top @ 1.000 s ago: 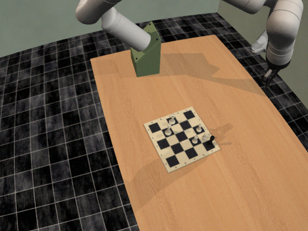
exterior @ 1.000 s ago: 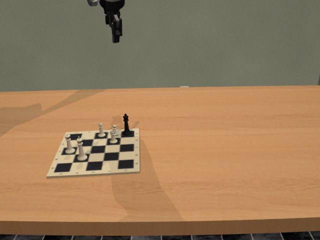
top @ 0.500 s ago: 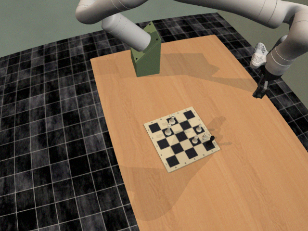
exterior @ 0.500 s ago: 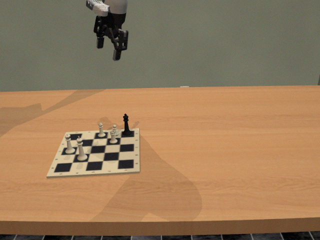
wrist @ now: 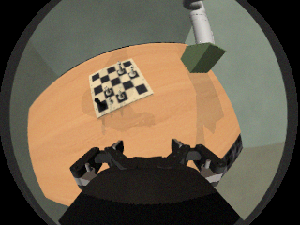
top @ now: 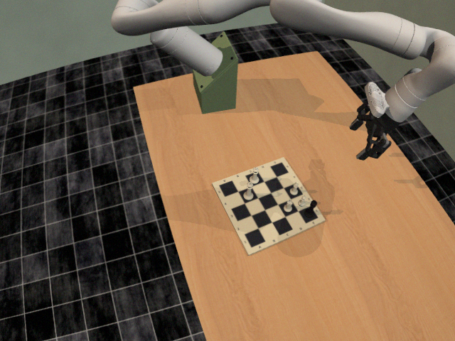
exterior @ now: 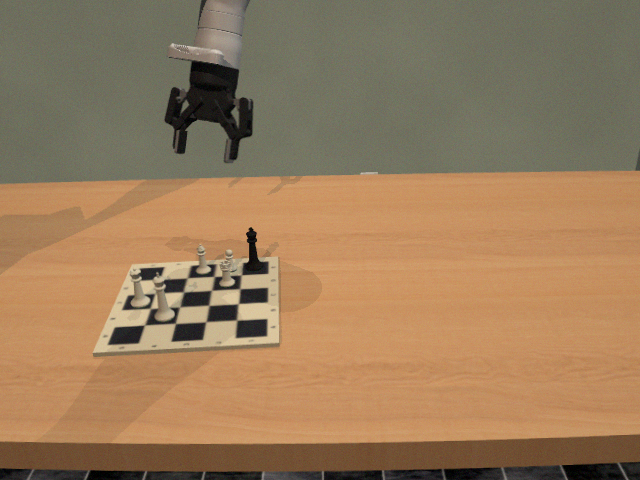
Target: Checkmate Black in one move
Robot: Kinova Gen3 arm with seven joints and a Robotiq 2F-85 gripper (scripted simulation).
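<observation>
My gripper is now 26 cm to the left of the white chess piece, 9 cm above it and 1 cm past it. Also, from my hand: white pawn 16 cm to the right, 11 cm below, 8 cm ahead; then chessboard 24 cm to the right, 12 cm below, 6 cm ahead; then black king 15 cm to the right, 11 cm ahead, 9 cm below.
</observation>
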